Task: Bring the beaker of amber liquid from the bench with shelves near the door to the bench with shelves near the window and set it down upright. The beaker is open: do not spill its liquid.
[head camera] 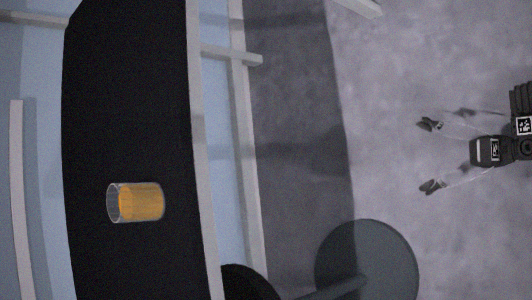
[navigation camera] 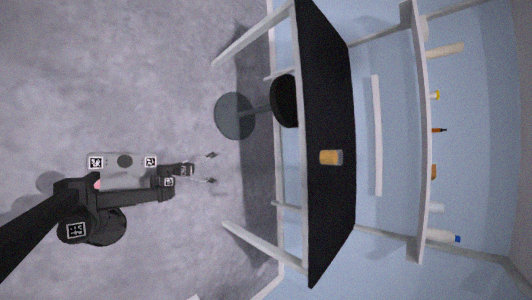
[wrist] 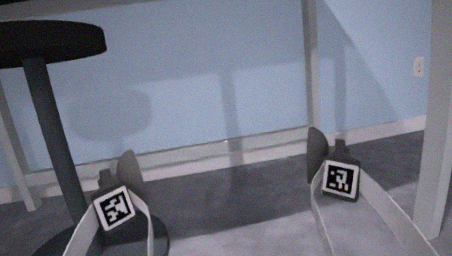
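Observation:
A clear beaker of amber liquid (head camera: 141, 202) (navigation camera: 330, 157) stands upright on the black top of a bench (head camera: 127, 110) (navigation camera: 327, 90); the head and navigation pictures are turned sideways. The liquid fills most of it and its top is open. My gripper (head camera: 429, 156) (navigation camera: 212, 168) (wrist: 223, 157) is open and empty, its fingers wide apart. It points toward the bench from in front, apart from it and lower than its top; the wrist view looks under the bench at the wall. The beaker does not show in the wrist view. The other bench is not in view.
A stool with a black seat (navigation camera: 285, 101) (wrist: 50, 42) stands at the bench's front, on a round base (head camera: 367, 265) (navigation camera: 234, 116). A bench leg (wrist: 434, 120) stands right of the fingers. A shelf (navigation camera: 422, 150) above the bench holds several bottles and small items.

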